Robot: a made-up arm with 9 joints. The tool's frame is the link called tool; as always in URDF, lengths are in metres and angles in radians. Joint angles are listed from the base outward.
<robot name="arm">
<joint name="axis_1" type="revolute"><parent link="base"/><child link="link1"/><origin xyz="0.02 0.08 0" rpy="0 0 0"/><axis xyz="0.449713 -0.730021 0.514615"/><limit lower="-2.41" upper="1.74"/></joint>
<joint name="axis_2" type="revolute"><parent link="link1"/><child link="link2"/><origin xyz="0.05 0 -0.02" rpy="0 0 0"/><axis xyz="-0.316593 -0.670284 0.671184"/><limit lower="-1.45" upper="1.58"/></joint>
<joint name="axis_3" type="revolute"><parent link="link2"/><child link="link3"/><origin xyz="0 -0.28 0.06" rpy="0 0 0"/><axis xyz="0.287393 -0.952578 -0.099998"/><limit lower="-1.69" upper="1.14"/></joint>
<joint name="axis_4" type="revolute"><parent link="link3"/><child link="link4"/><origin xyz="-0.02 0.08 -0.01" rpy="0 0 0"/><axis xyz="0 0 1"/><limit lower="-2.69" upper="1.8"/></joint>
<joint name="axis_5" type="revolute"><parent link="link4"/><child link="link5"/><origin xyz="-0.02 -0.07 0.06" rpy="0 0 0"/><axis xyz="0.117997 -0.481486 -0.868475"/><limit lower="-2.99" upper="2.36"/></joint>
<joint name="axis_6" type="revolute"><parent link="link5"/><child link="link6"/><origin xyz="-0.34 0.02 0.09" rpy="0 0 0"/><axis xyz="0 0 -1"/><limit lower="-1.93" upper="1.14"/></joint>
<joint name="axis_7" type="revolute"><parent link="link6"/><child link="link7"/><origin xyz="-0.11 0.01 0.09" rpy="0 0 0"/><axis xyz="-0.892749 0.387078 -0.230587"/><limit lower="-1.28" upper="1.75"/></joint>
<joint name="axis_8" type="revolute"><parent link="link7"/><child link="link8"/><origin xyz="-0.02 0.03 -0.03" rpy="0 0 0"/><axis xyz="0.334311 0.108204 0.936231"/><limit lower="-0.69" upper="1.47"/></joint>
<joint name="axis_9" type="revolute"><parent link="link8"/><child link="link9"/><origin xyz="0.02 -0.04 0" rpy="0 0 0"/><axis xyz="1 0 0"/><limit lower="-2" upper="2.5"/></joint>
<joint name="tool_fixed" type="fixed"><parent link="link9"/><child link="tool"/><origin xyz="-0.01 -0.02 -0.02" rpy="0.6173 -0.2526 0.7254"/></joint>
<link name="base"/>
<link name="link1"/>
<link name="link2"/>
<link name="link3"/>
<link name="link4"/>
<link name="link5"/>
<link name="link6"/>
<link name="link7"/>
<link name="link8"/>
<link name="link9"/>
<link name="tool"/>
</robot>
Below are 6 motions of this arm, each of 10 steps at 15 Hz.
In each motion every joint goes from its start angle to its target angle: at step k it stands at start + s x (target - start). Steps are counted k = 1, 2, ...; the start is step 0. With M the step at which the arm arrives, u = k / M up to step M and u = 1 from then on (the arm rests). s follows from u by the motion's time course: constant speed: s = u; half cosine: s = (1 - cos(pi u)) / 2; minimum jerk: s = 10 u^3 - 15 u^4 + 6 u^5.
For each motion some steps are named. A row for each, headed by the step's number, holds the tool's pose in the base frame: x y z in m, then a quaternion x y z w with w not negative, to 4 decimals.
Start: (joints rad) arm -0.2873 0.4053 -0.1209 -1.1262 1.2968 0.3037 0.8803 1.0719 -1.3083
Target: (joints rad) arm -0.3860 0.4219 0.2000 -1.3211 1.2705 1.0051 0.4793 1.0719 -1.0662
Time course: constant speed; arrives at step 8
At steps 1, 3, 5, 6, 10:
1: 0.2553 0.2271 -0.0123 0.0052 0.1349 -0.4887 0.8619
3: 0.2828 0.2106 0.0205 0.0452 0.0093 -0.5450 0.8371
5: 0.3026 0.1909 0.0561 0.0769 -0.1092 -0.5992 0.7894
6: 0.3094 0.1801 0.0743 0.0895 -0.1644 -0.6253 0.7576
10: 0.3167 0.1574 0.1106 0.1078 -0.2645 -0.6752 0.6800

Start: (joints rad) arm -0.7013 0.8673 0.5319 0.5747 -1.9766 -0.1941 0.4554 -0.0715 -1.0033
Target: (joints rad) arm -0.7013 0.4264 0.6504 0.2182 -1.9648 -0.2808 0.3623 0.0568 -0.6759
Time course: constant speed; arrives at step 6
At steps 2, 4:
2: 0.2610 -0.0488 0.6306 0.5328 -0.3312 -0.7449 0.2271
4: 0.2476 -0.1374 0.6215 0.4424 -0.4226 -0.7826 0.1153

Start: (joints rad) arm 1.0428 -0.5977 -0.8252 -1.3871 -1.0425 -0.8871 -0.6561 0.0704 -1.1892
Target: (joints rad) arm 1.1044 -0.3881 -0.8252 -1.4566 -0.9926 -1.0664 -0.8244 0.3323 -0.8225
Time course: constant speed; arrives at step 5
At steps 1, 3, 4, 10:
1: -0.0460 -0.2831 0.4026 0.4833 0.1540 0.7087 0.4904
3: -0.0863 -0.2611 0.3906 0.5501 0.0788 0.7231 0.4102
4: -0.1062 -0.2506 0.3839 0.5782 0.0453 0.7298 0.3620
10: -0.1258 -0.2404 0.3767 0.6025 0.0152 0.7357 0.3091

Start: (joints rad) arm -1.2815 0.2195 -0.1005 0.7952 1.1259 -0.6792 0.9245 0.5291 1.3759
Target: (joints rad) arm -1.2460 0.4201 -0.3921 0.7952 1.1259 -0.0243 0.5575 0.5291 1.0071
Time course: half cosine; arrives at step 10
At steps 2, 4, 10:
2: -0.1991 0.1286 0.4208 0.6129 0.2642 -0.0552 0.7426
4: -0.1864 0.1366 0.4253 0.6081 0.2464 -0.0683 0.7516
10: -0.1427 0.1583 0.4247 0.5630 0.1987 -0.0914 0.7970

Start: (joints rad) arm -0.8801 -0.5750 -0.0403 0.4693 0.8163 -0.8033 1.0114 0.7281 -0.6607
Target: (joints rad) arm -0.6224 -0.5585 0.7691 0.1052 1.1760 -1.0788 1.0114 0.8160 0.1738
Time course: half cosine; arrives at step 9
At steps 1, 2, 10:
1: -0.1407 0.2153 0.4146 0.0763 0.7210 0.2281 0.6499
2: -0.1609 0.2302 0.3791 0.0717 0.6933 0.2008 0.6884
10: -0.1427 0.2549 0.0115 0.1109 0.1869 0.0422 0.9752

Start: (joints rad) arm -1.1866 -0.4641 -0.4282 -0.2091 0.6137 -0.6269 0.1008 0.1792 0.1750
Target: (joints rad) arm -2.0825 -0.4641 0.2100 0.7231 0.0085 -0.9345 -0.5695 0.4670 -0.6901
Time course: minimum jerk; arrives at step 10
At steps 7, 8, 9, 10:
7: 0.2516 0.2662 0.5143 0.5871 0.3736 0.1548 0.7012
8: 0.2723 0.2472 0.5306 0.6160 0.3538 0.2025 0.6740
9: 0.2836 0.2370 0.5369 0.6298 0.3428 0.2222 0.6607
10: 0.2856 0.2351 0.5379 0.6322 0.3408 0.2254 0.6584

